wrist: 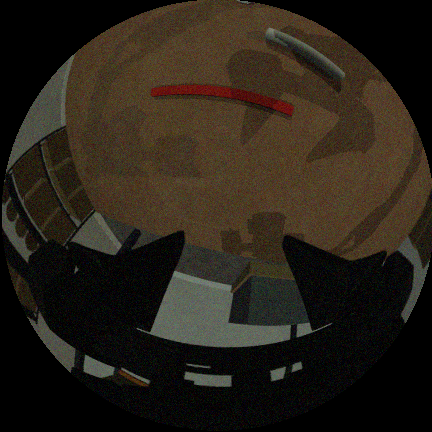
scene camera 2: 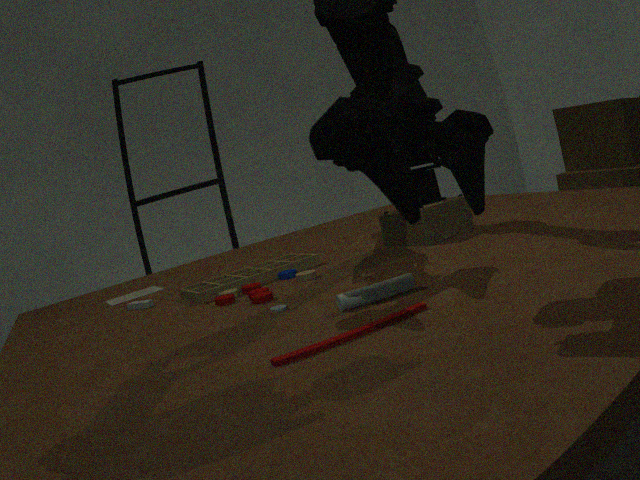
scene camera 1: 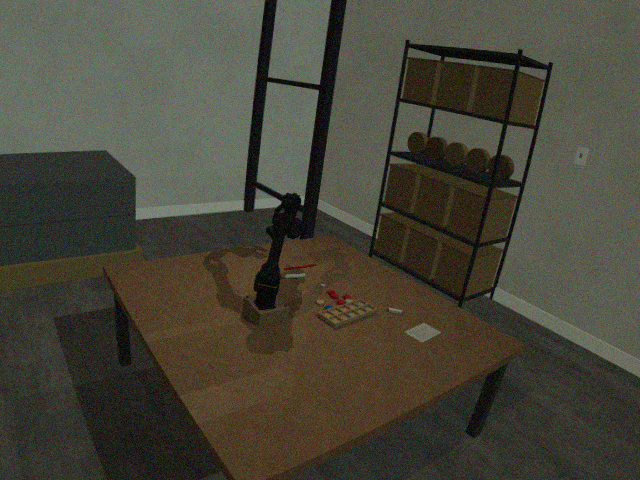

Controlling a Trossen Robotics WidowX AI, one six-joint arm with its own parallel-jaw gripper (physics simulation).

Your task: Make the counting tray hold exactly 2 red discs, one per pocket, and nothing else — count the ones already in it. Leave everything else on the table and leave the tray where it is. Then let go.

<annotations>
my gripper: open, holds nothing
a wooden counting tray [scene camera 1: 354, 310]: on the table
a red rod [scene camera 2: 321, 346]: on the table
</annotations>
